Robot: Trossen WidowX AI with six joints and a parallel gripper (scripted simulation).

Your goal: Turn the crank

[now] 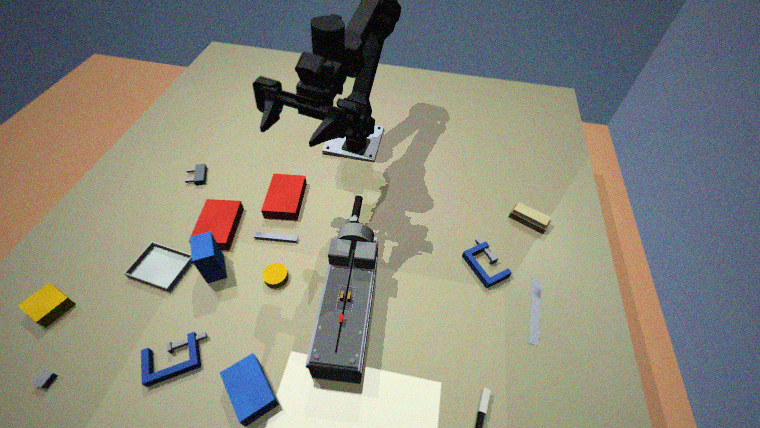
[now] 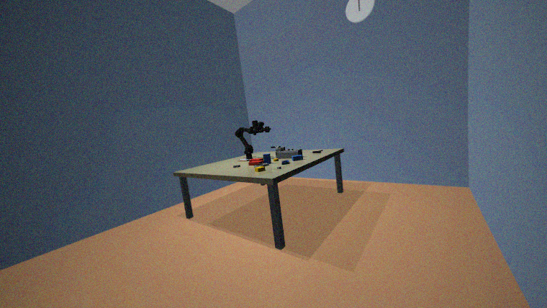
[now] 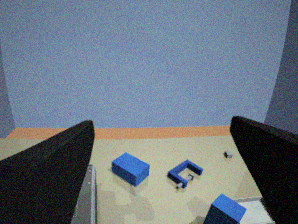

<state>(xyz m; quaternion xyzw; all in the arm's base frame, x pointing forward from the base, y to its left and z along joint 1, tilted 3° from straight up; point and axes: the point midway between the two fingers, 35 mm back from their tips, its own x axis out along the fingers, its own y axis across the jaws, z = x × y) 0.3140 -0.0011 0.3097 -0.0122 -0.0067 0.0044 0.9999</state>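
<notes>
Now: the dark crank handle 200 mm below my gripper tip, 100 mm to the left of it and 60 mm behind it. Also, from my gripper tip: red pointer (240 mm below, 170 mm ahead, 150 mm to the left); then yellow block (410 mm to the right, 310 mm below, 290 mm ahead); then grey tray (310 mm below, 270 mm to the right, 150 mm ahead).
</notes>
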